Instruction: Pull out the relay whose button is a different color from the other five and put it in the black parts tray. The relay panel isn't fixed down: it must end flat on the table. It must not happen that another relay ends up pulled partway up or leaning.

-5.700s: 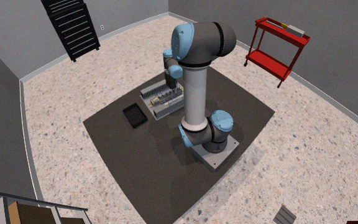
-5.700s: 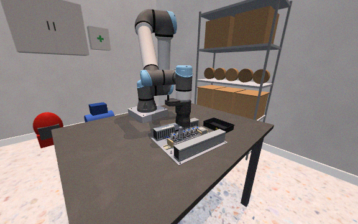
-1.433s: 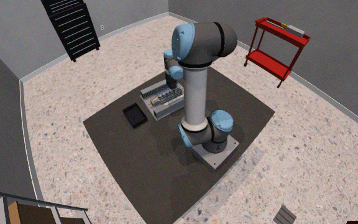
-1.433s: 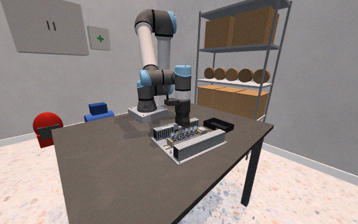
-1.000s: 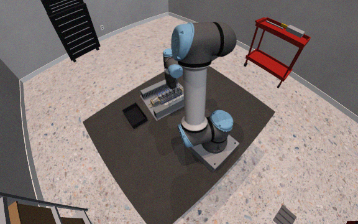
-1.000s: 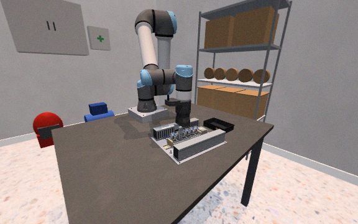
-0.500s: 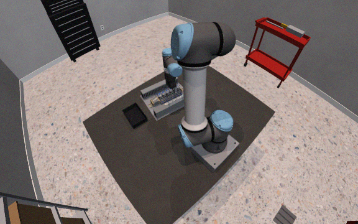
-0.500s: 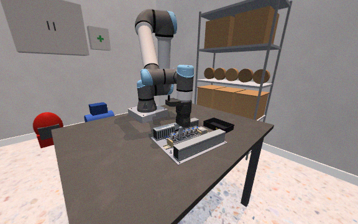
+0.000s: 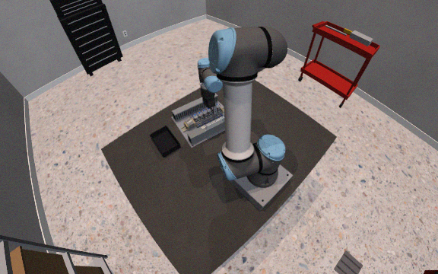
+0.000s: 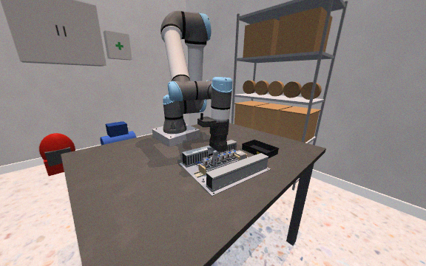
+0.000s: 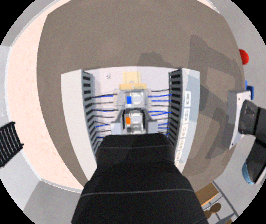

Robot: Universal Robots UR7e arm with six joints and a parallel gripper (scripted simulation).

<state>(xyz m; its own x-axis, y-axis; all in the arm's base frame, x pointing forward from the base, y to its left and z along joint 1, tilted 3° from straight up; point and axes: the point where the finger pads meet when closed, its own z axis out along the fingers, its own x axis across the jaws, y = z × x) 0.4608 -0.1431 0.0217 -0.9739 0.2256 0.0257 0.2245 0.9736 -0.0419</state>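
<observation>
My hand is 1 cm above the relay. Also, from my hand: black parts tray 5 cm ahead, 33 cm to the left, 4 cm below; relay panel 1 cm ahead, 7 cm to the left, 3 cm below.
</observation>
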